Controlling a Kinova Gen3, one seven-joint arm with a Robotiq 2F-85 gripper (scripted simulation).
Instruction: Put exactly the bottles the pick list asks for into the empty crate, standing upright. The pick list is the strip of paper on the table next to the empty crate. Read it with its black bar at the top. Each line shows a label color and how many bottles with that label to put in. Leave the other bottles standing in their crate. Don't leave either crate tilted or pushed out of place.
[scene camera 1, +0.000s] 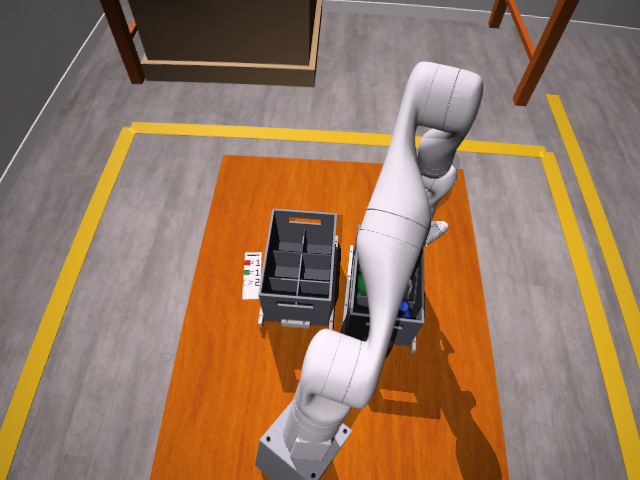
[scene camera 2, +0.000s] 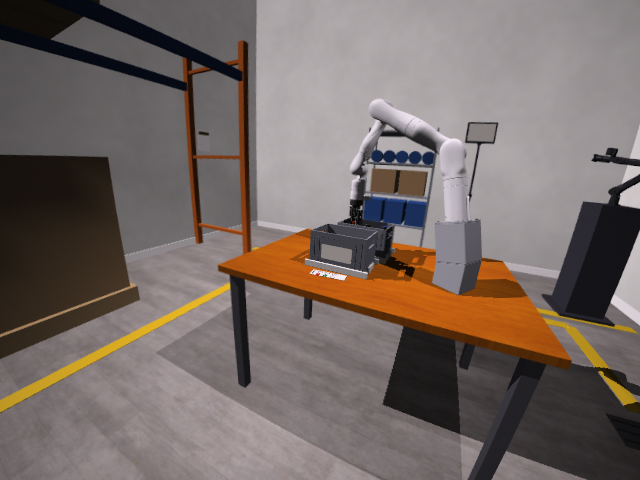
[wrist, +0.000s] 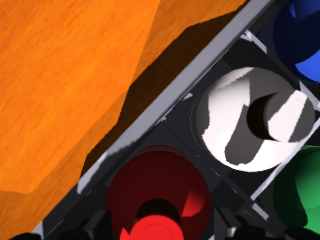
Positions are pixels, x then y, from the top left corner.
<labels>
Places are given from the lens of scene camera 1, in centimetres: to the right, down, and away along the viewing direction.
pick list (scene camera 1: 252, 268): -21, 9, 131
</labels>
